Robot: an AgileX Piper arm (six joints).
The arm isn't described. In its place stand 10 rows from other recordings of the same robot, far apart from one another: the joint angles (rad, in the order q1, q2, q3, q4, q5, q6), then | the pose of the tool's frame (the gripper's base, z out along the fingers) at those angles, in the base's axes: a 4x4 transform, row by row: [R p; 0 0 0 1], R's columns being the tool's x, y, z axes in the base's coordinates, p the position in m.
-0.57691, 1.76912, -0.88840, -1.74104, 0.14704, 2.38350 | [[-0.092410 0.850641 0.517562 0.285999], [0.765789 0.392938 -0.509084 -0.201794], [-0.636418 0.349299 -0.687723 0.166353], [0 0 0 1]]
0.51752, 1.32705, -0.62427, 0.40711, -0.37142, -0.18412 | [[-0.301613 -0.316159 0.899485 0.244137], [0.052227 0.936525 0.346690 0.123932], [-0.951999 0.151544 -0.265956 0.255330], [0 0 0 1]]
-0.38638, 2.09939, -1.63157, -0.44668, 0.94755, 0.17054 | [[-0.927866 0.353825 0.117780 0.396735], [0.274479 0.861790 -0.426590 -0.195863], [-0.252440 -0.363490 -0.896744 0.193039], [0 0 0 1]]
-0.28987, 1.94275, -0.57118, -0.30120, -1.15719, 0.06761 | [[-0.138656 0.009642 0.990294 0.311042], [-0.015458 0.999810 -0.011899 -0.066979], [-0.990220 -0.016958 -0.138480 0.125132], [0 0 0 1]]
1.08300, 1.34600, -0.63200, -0.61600, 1.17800, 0.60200 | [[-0.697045 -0.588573 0.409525 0.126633], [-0.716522 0.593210 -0.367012 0.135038], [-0.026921 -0.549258 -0.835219 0.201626], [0 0 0 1]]
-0.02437, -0.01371, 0.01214, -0.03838, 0.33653, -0.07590 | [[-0.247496 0.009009 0.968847 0.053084], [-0.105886 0.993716 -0.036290 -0.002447], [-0.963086 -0.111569 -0.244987 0.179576], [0 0 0 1]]
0.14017, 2.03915, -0.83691, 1.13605, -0.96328, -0.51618 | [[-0.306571 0.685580 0.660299 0.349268], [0.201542 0.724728 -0.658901 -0.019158], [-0.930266 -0.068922 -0.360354 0.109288], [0 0 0 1]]
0.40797, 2.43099, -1.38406, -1.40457, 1.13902, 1.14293 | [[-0.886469 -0.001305 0.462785 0.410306], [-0.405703 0.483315 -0.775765 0.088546], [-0.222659 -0.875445 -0.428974 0.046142], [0 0 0 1]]
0.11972, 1.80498, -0.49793, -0.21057, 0.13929, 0.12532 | [[-0.957267 -0.193535 0.214905 0.227996], [-0.198892 0.980016 -0.003377 0.024767], [-0.209956 -0.045976 -0.976629 0.071951], [0 0 0 1]]
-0.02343, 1.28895, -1.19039, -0.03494, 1.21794, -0.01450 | [[-0.942510 0.009352 0.334047 0.239873], [-0.004482 0.999165 -0.040618 -0.008605], [-0.334148 -0.039780 -0.941681 0.338442], [0 0 0 1]]
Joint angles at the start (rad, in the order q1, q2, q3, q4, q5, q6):
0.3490 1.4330 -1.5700 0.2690 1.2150 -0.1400
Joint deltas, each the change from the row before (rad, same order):
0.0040 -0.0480 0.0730 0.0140 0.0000 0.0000
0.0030 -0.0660 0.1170 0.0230 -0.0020 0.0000
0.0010 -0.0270 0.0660 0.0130 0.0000 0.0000
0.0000 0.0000 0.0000 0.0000 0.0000 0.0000
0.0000 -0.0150 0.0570 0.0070 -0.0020 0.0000
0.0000 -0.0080 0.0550 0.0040 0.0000 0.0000
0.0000 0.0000 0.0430 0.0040 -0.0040 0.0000
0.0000 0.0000 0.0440 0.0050 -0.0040 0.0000
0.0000 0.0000 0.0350 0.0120 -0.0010 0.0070
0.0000 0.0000 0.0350 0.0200 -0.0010 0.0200
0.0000 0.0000 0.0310 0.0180 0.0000 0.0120
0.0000 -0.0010 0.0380 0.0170 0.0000 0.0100
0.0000 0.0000 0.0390 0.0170 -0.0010 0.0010
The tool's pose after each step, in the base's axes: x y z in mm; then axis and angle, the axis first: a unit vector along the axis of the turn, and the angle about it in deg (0 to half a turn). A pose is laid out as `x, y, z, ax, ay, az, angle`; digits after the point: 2 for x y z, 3 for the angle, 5 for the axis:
249.34, 117.25, 404.83, -0.22919, 0.95763, 0.17438, 150.485
230.36, 113.05, 389.21, -0.22544, 0.95706, 0.18222, 153.452
221.87, 111.28, 377.33, -0.22211, 0.95720, 0.18555, 155.751
221.87, 111.28, 377.33, -0.22211, 0.95720, 0.18555, 155.751
216.53, 109.87, 364.90, -0.21825, 0.95807, 0.18564, 158.041
212.27, 108.63, 351.25, -0.21438, 0.95932, 0.18371, 160.696
210.12, 108.13, 339.32, -0.21040, 0.96047, 0.18231, 162.901
207.40, 107.50, 327.23, -0.20616, 0.96158, 0.18127, 165.167
204.50, 107.43, 317.88, -0.19845, 0.96259, 0.18452, 167.224
201.13, 107.85, 308.88, -0.18312, 0.96417, 0.19194, 169.481
197.83, 108.13, 301.01, -0.17208, 0.96498, 0.19799, 171.474
193.46, 107.92, 291.59, -0.16137, 0.96587, 0.20264, 173.767
188.92, 107.62, 281.86, -0.15444, 0.96614, 0.20670, 176.005

